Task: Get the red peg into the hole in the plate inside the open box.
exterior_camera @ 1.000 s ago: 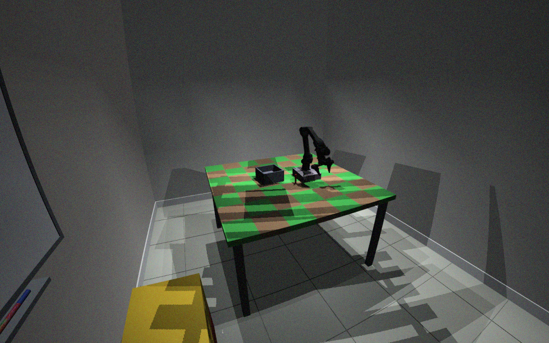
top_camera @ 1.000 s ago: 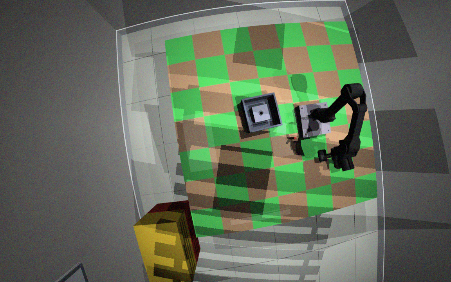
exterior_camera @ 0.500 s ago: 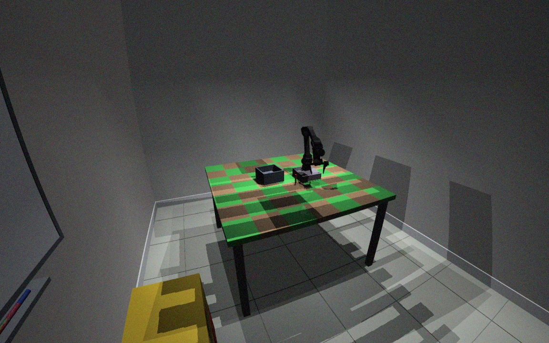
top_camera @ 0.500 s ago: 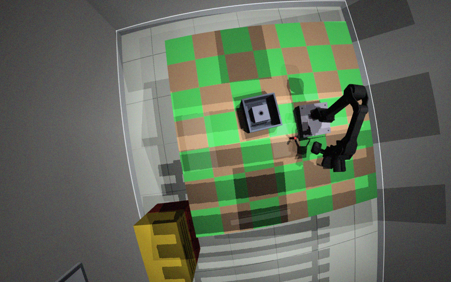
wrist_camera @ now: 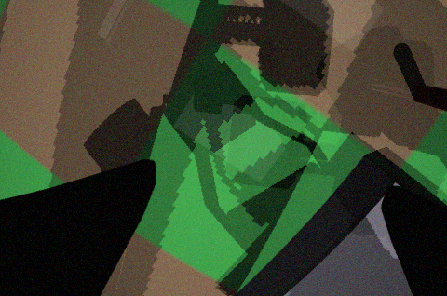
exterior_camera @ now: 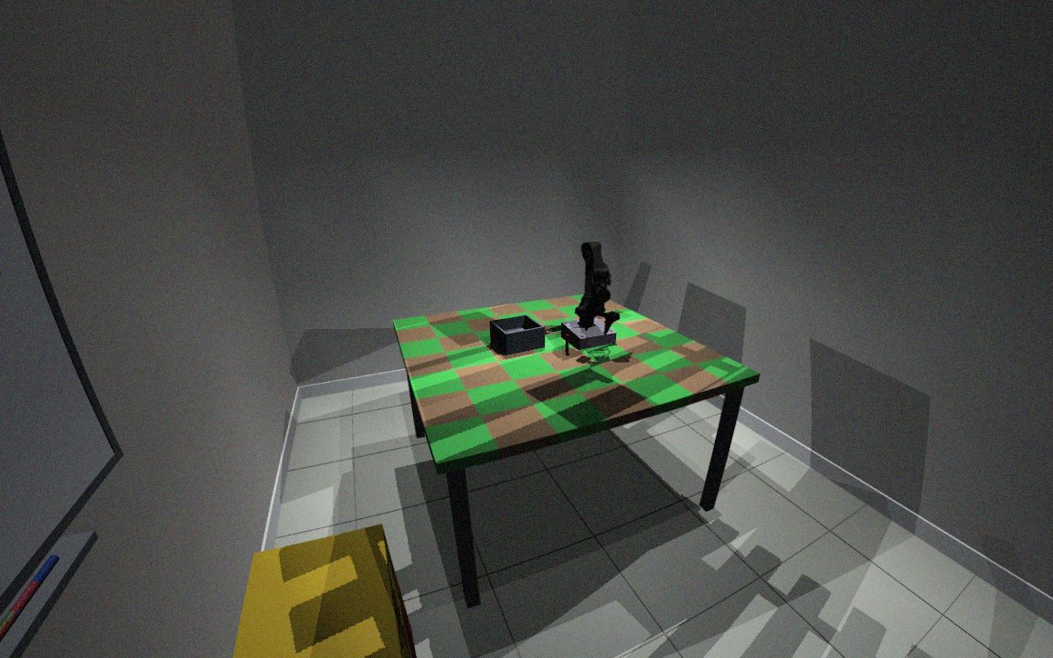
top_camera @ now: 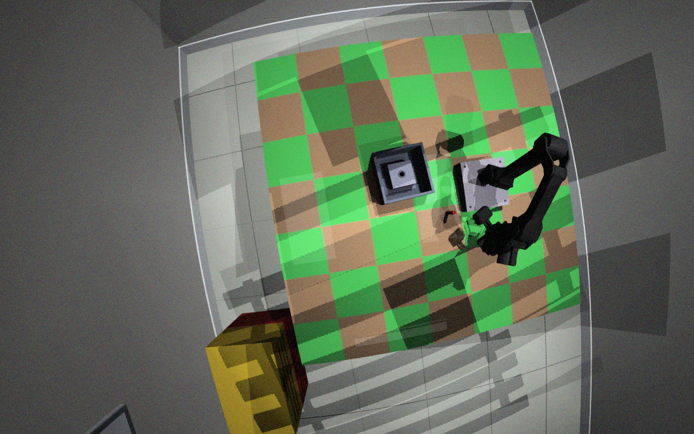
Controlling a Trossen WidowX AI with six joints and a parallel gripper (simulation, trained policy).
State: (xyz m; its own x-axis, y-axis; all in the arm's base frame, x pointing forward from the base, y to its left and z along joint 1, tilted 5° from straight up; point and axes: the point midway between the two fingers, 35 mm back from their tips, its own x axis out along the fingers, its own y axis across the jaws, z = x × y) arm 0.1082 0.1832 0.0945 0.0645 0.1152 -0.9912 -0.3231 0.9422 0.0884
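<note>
Right now the red peg is 10 cm to the right of my gripper tip, 7 cm below it and 7 cm ahead of it. Also, from my gripper tip: grey plate 30 cm to the right, 21 cm ahead, 6 cm below; dark box 30 cm to the right, 21 cm ahead, 8 cm below.
</note>
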